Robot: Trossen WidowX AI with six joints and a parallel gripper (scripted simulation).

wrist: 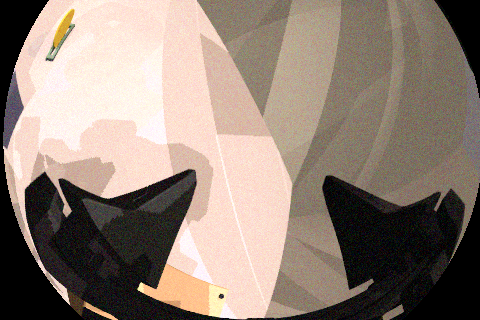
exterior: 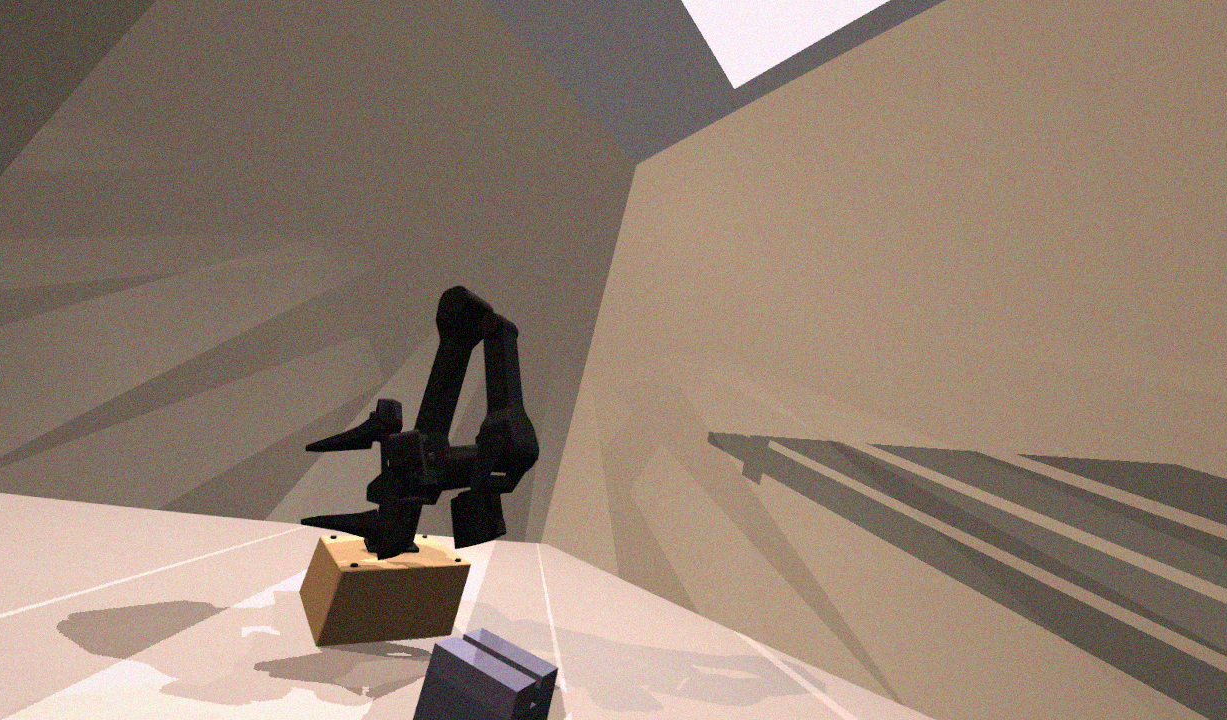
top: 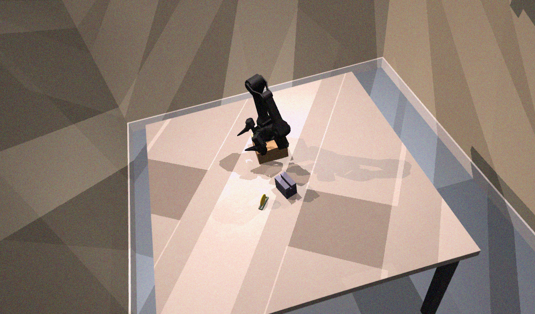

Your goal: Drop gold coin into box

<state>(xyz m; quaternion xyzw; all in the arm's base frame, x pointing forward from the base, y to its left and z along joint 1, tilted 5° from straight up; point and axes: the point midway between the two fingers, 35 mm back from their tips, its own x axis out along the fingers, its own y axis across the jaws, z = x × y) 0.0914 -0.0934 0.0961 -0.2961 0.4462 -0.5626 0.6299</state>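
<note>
My gripper tip is now 27 cm short of the gold coin, 6 cm to the right of it and 13 cm above it.
</note>
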